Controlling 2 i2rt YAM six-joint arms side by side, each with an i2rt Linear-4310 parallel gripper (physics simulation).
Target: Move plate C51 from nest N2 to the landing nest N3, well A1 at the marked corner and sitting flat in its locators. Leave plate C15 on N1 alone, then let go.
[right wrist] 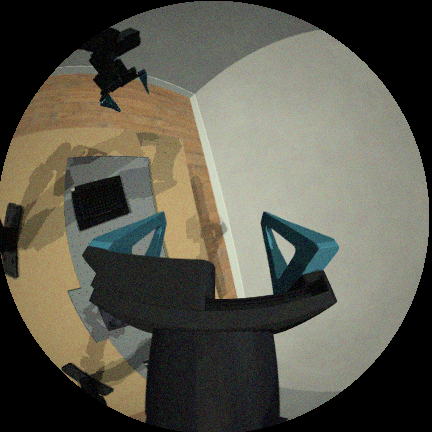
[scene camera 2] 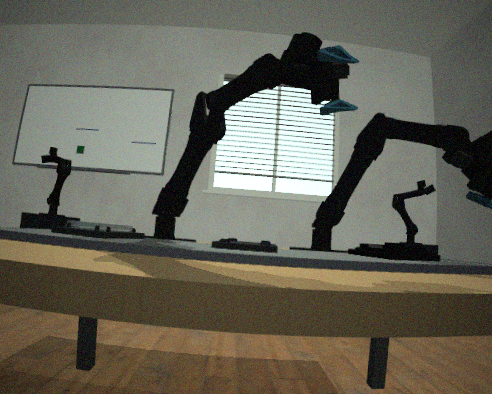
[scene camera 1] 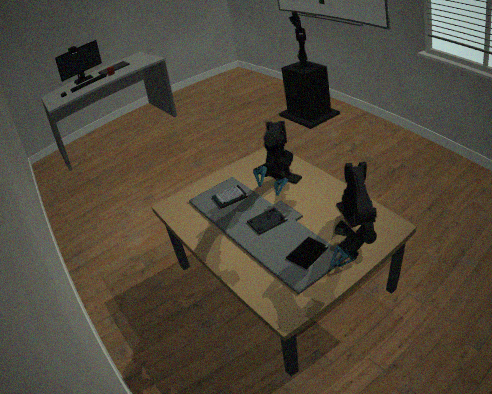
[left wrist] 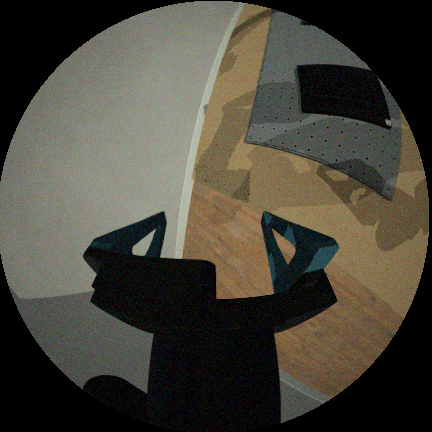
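A black well plate (scene camera 1: 308, 252) (left wrist: 342, 95) (right wrist: 100, 202) sits on the board at the right of scene camera 1. A pale plate (scene camera 1: 230, 194) (scene camera 2: 100, 227) sits on a dark nest at the board's far left. Between them lies a low dark nest (scene camera 1: 266, 221) (scene camera 2: 244, 245), seemingly bare, with raised locators. Plate and nest labels and the A1 corner are unreadable. My left gripper (scene camera 1: 341, 259) (left wrist: 213, 216) (right wrist: 133, 101) is open and empty, above the board's near right end, beside the black plate. My right gripper (scene camera 1: 269, 189) (scene camera 2: 357, 84) (right wrist: 213, 216) is open and empty, high above the table.
A grey perforated board (scene camera 1: 240, 240) (left wrist: 280, 120) carries the plates and nest on the wooden table (scene camera 1: 210, 270). A small tab (scene camera 1: 288, 209) juts from its back edge. A desk with a monitor (scene camera 1: 78, 61) and a small arm on a black pedestal (scene camera 1: 306, 92) stand in the background.
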